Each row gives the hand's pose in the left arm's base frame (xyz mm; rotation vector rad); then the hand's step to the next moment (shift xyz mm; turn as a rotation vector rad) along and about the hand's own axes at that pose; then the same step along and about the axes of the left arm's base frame.
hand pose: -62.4 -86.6 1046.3 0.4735 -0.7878 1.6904
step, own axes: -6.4 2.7 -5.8 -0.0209 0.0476 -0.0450
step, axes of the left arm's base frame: -0.4 -0.6 -9.0 -0.0360 0.0121 -0.0573
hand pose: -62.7 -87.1 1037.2 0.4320 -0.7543 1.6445
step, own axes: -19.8 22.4 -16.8 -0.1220 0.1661 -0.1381
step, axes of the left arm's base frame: -15.3 -4.6 -30.3 -0.1173 -0.0065 -0.2185
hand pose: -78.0 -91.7 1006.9 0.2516 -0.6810 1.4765
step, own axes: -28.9 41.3 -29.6 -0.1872 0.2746 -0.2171
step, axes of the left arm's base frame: -30.5 -3.0 -49.8 -0.1976 -0.0049 -0.3443
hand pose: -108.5 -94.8 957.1 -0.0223 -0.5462 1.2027
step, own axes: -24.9 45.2 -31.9 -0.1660 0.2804 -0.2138
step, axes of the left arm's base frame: -32.6 3.4 -51.0 -0.1988 0.0152 -0.3349
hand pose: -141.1 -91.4 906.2 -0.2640 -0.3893 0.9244
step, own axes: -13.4 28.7 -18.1 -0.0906 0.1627 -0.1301
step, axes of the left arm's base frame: -20.1 4.7 -30.1 -0.1096 0.0131 -0.1985
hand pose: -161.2 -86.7 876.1 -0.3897 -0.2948 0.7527
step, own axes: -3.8 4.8 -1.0 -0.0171 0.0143 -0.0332
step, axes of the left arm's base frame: -5.1 0.3 -3.5 -0.0074 -0.0105 -0.0379
